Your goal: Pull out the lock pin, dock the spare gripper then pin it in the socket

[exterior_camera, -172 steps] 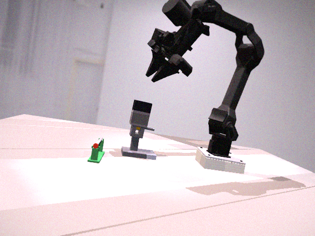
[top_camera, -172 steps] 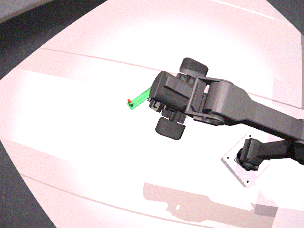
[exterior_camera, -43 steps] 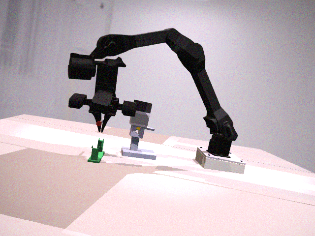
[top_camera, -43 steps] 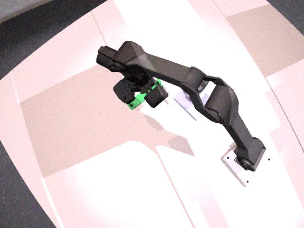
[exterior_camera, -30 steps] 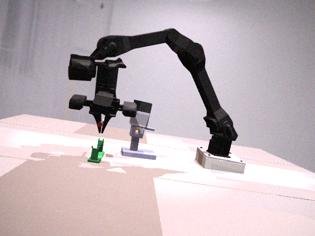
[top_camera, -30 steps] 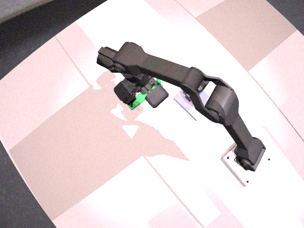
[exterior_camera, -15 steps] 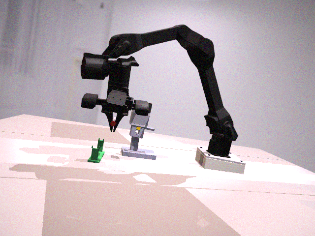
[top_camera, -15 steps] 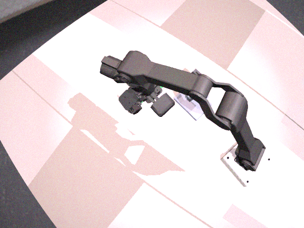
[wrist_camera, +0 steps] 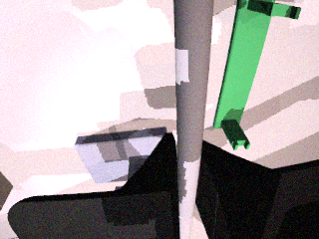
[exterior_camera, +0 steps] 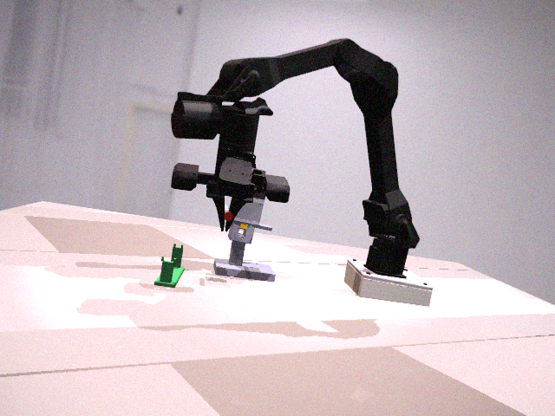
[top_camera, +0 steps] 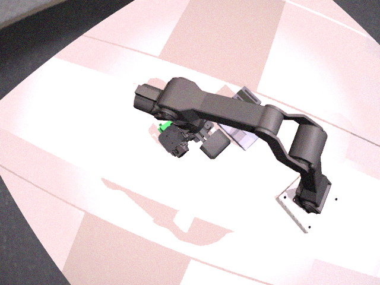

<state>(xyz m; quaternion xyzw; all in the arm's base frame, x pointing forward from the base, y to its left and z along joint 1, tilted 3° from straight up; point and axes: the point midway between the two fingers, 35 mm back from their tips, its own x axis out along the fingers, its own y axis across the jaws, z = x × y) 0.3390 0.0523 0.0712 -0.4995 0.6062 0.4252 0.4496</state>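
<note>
The grey mount is 10 cm to the right of my gripper tip, 6 cm behind it and 4 cm below it. From my gripper tip the other things lie so: spare gripper (10 cm to the right, 5 cm behind, 4 cm above); then green rack (8 cm ahead, 7 cm below, 1 cm to the right).
</note>
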